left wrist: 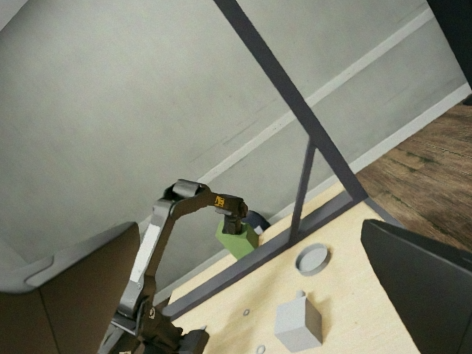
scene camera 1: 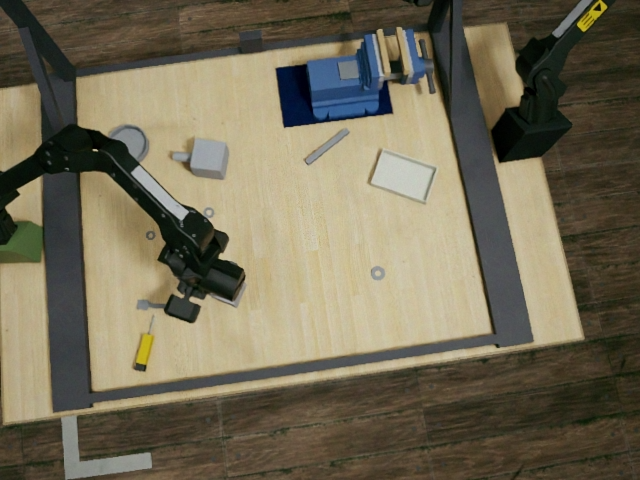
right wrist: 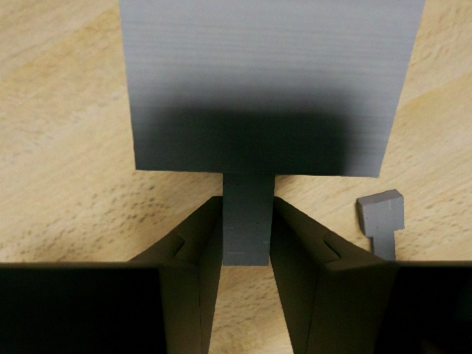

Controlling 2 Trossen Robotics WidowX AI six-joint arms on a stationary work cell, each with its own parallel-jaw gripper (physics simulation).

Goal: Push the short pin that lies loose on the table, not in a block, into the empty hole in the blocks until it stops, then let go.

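Places are measured from the left arm's base along level axes (x ahead, y left, z up), in metres.
Pixels of known places: left gripper, between the fingertips: [left wrist: 250, 231]; right gripper, between the fingertips: [right wrist: 244, 207]; left arm's base, origin of its link: [scene camera 1: 537, 116]; right arm's base, origin of its link: [left wrist: 232, 229].
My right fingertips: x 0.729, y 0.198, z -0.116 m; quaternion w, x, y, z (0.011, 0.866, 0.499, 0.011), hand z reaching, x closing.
Ahead of a thing's pixels: the offset from my right fingertips to its middle.
A short grey pin @[dz +0.007, dx -0.014, dy +0.008 m] [right wrist: 247, 227] is held level between the fingers of my right gripper [right wrist: 244, 207], which is shut on it. Its far end meets the edge of a grey block @[dz +0.008, dx -0.049, dy +0.029 m] [right wrist: 270, 85] [scene camera 1: 237, 297] and is hidden there; the hole does not show, so I cannot tell how deep the pin sits. In scene camera 1 the right arm covers most of this block. A second grey block @[dz +0.008, dx -0.048, dy -0.259 m] [scene camera 1: 209, 159] [left wrist: 298, 325] has a pin @[dz +0.007, dx -0.005, dy -0.272 m] [scene camera 1: 180, 156] [left wrist: 300, 294] sticking out of one side. My left gripper is open and empty, raised high above the table.
A T-shaped grey piece @[dz -0.018, dx +0.092, dy +0.037 m] [scene camera 1: 149, 304] [right wrist: 381, 217] lies beside the right gripper, near a yellow screwdriver @[dz -0.013, dx +0.136, dy +0.108 m] [scene camera 1: 144, 349]. A round dish @[dz -0.012, dx +0.132, dy -0.333 m] [scene camera 1: 146, 144] [left wrist: 298, 267], a long grey bar @[dz -0.016, dx -0.306, dy -0.255 m] [scene camera 1: 326, 146], a white tray @[dz -0.011, dx -0.460, dy -0.156 m] [scene camera 1: 403, 175] and a blue vise @[dz +0.053, dx -0.391, dy -0.388 m] [scene camera 1: 343, 98] stand farther off.
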